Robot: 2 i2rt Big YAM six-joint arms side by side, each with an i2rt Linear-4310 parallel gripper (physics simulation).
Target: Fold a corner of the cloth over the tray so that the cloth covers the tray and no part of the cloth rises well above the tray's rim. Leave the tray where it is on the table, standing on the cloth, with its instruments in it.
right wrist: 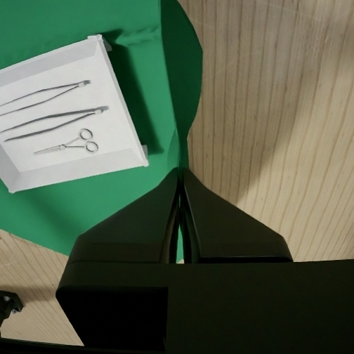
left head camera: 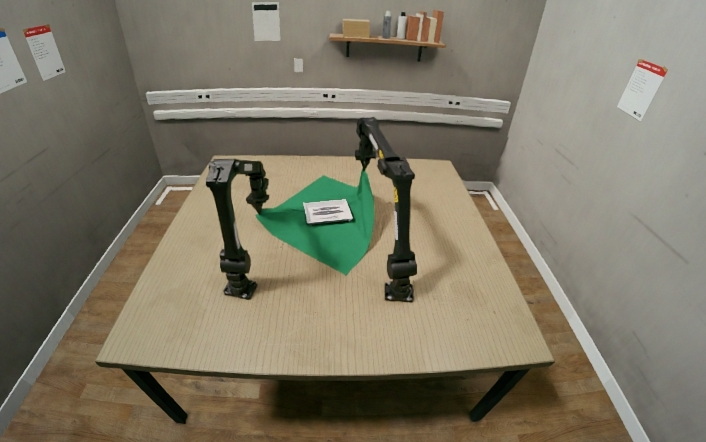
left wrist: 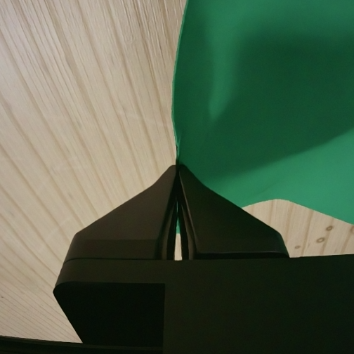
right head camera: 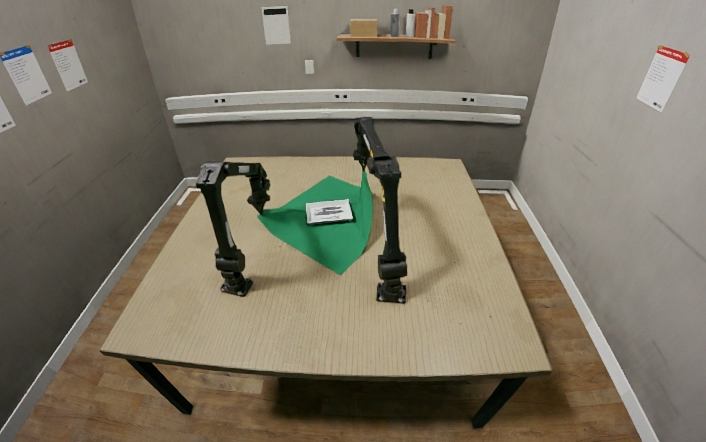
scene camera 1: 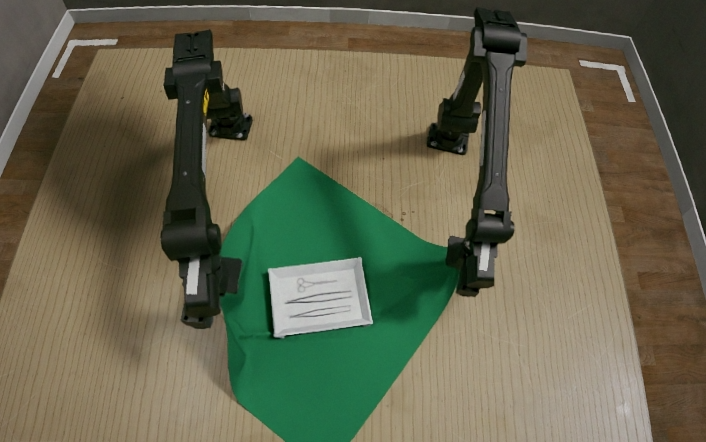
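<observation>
A green cloth (left head camera: 333, 242) (right head camera: 328, 242) (scene camera 1: 323, 380) (left wrist: 300, 175) (right wrist: 45, 215) lies on the table with two of its corners lifted. A white tray (left head camera: 328, 218) (right head camera: 329, 217) (scene camera 1: 366, 299) (right wrist: 80, 170) stands uncovered on its middle, holding scissors (scene camera 1: 312, 283) (right wrist: 67, 145) and two tweezers-like instruments. My left gripper (left head camera: 259, 212) (right head camera: 261, 212) (left wrist: 177, 175) is shut on the cloth's left corner in the head views, a little above the table. My right gripper (left head camera: 364, 169) (right head camera: 363, 169) (right wrist: 180, 178) is shut on the right corner and holds it well above the table, the cloth rising steeply beside the tray.
The wooden table (left head camera: 323, 333) (right head camera: 323, 333) (scene camera 1: 547, 364) carries both arm bases, which stand nearer the front than the cloth in the head views. A shelf (left head camera: 385, 40) (right head camera: 395, 39) with books and bottles hangs on the back wall, above white rails.
</observation>
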